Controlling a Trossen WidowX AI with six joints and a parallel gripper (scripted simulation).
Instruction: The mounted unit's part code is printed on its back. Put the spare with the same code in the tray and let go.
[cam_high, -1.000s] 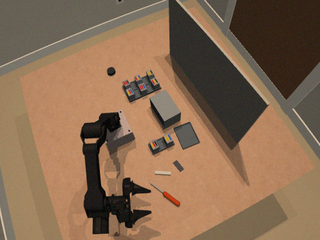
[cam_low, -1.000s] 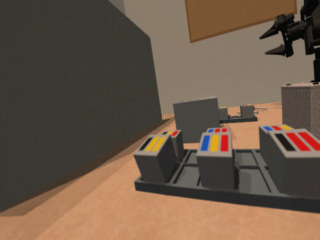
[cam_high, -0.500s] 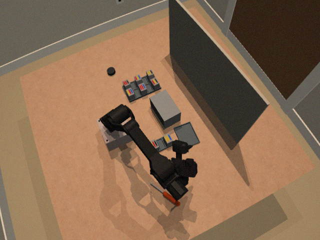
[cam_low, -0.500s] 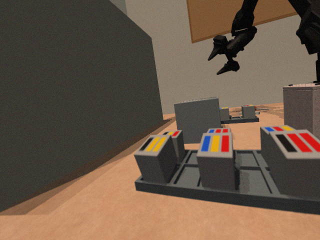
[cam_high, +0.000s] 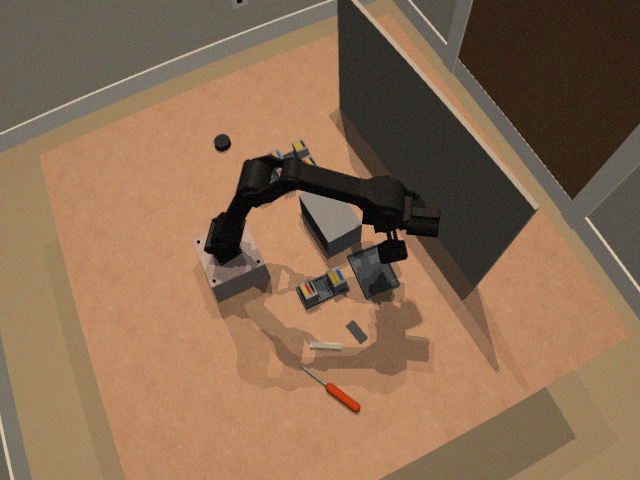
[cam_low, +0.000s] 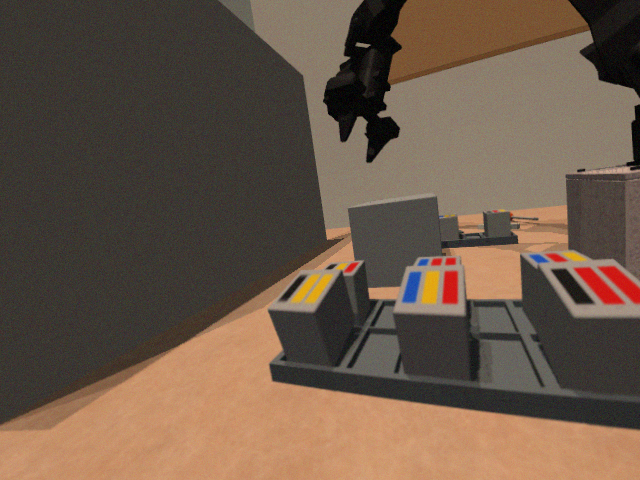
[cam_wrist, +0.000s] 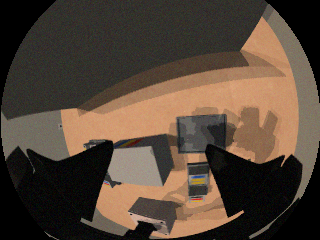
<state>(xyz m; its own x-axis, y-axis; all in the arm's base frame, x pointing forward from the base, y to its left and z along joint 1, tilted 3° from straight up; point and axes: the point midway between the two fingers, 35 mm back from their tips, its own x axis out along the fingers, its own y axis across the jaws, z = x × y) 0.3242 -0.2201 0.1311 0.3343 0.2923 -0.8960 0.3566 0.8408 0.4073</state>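
Right now my gripper tip is 360 mm to the right of the spares rack, 180 mm above it and 70 mm past it. The rest, counted from my gripper tip: grey tray 190 mm below, 50 mm behind, 30 mm to the right; grey box 150 mm to the left, 140 mm below, 60 mm behind; grey wall panel 180 mm ahead, 120 mm to the left, 30 mm above.
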